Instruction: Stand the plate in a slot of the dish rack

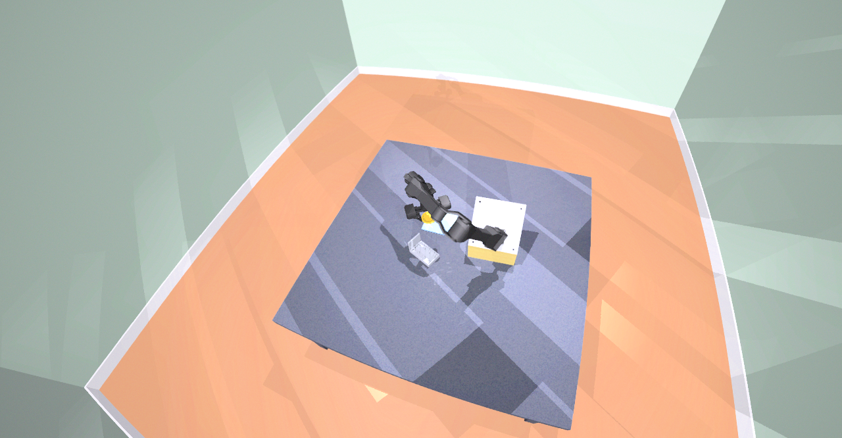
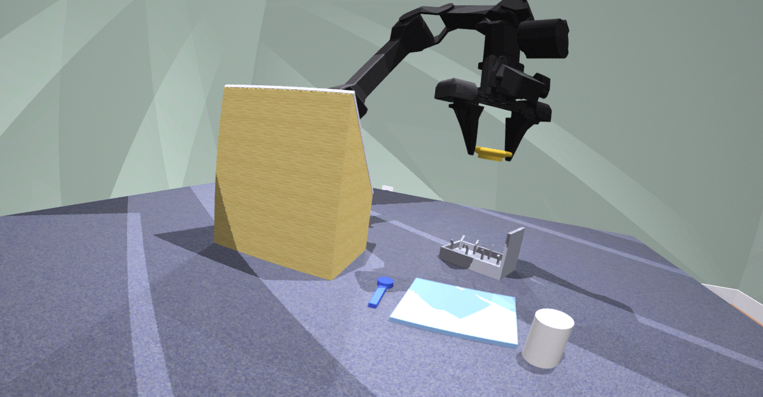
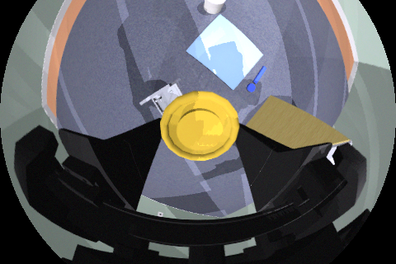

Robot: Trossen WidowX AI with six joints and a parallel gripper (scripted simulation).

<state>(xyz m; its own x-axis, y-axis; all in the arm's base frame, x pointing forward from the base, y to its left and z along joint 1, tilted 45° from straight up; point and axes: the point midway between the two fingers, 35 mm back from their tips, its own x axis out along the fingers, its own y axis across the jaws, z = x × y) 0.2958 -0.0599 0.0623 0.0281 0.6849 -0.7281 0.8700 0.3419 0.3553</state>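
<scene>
My gripper tip is now 17 cm above the grey dish rack, 7 cm to the right of it and 2 cm short of it. Also, from my gripper tip: yellow plate (1 cm above); then pale blue flat board (19 cm below, 12 cm to the right, 1 cm behind); then blue spoon (19 cm below, 11 cm to the right, 11 cm behind).
</scene>
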